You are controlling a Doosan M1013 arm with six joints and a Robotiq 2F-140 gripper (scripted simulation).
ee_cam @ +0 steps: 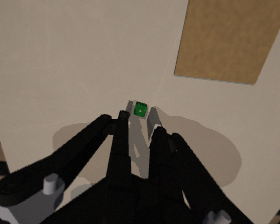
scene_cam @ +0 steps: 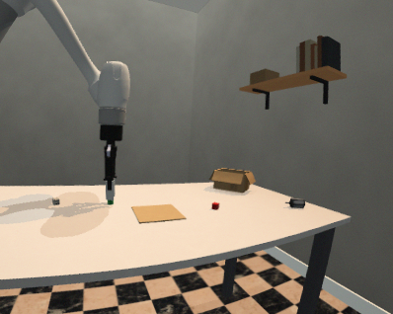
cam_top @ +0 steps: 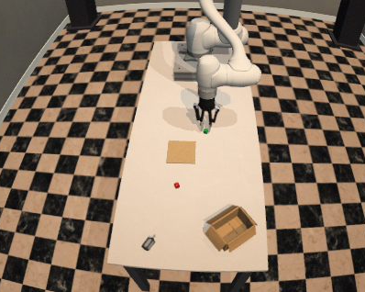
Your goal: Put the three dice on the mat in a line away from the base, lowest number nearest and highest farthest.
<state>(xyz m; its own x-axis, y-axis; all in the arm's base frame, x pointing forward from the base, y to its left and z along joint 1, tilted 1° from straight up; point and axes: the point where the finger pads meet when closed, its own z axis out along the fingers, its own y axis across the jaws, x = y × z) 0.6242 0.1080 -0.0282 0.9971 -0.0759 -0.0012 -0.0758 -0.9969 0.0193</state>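
Now: hand 4 cm above the green die. Round my hand: red die 35 cm ahead, 9 cm to the right, 4 cm below; white die 19 cm behind, 4 cm below; tan mat 15 cm ahead, 11 cm to the right, 5 cm below.
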